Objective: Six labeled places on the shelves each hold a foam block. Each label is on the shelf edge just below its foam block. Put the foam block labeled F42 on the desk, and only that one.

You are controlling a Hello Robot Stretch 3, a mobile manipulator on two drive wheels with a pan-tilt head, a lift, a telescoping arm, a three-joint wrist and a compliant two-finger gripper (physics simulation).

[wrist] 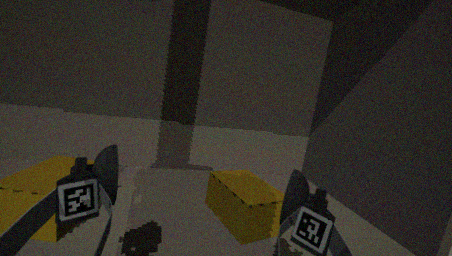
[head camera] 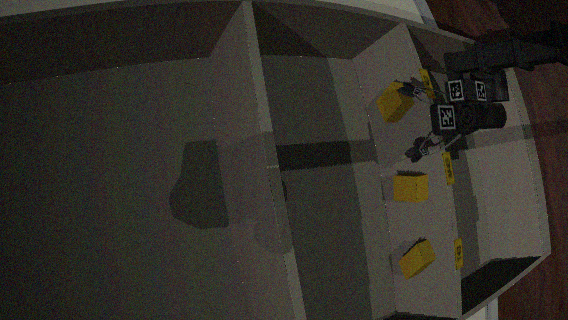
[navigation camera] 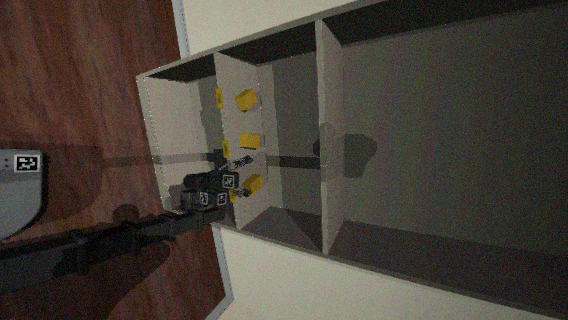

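The F42 foam block (head camera: 394, 104) (navigation camera: 254, 183) (wrist: 240, 207), yellow, sits turned on the middle shelf (head camera: 425, 220) (navigation camera: 240, 120), near the side wall. Its yellow label (head camera: 426, 83) (navigation camera: 232, 195) is on the shelf edge; the lettering is too blurred to read, and it does not show in the wrist view. My gripper (head camera: 414, 120) (navigation camera: 245, 176) (wrist: 204, 177) is open, reaching in over the shelf. In the wrist view the block shows between the fingertips, close beside the right one; the left one stands clear of it. The desk does not show.
A second yellow block (head camera: 410, 187) (navigation camera: 249, 141) (wrist: 27, 205) sits beyond the left finger, close to it. A third block (head camera: 417, 258) (navigation camera: 246, 100) is farther along. The side wall (wrist: 385, 135) rises right of the gripper. An upper shelf board (head camera: 267, 125) (navigation camera: 327, 200) lies above.
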